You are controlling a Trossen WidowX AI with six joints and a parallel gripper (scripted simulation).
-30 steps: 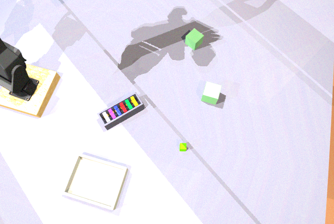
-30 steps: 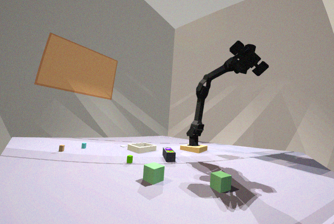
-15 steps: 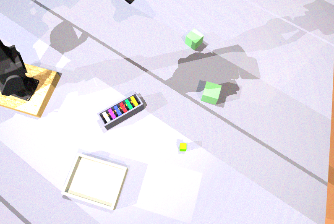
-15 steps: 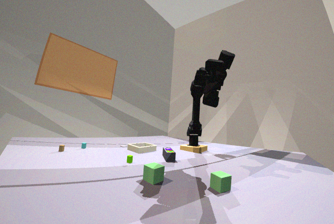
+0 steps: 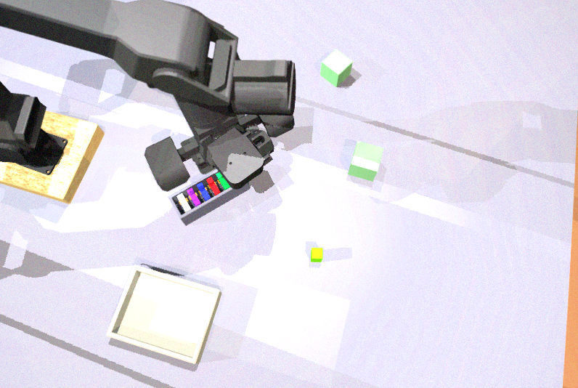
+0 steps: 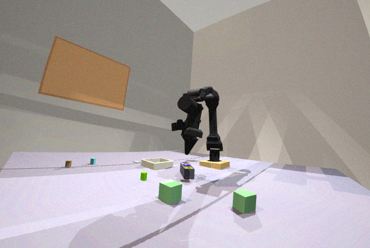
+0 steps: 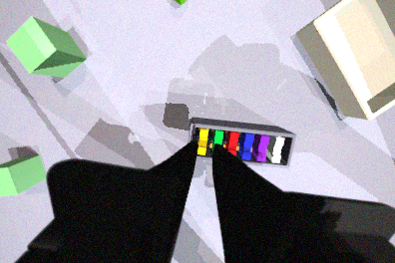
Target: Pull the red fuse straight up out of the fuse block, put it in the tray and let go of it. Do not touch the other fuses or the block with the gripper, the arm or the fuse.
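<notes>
Right now my gripper tip is 70 mm above the red fuse, 30 mm past it and 20 mm to the left of it. Round my gripper tip: purple fuse: 70 mm below, 50 mm behind, 40 mm to the right; then blue fuse: 70 mm below, 40 mm behind, 30 mm to the right; then green fuse: 70 mm below, 20 mm behind.
</notes>
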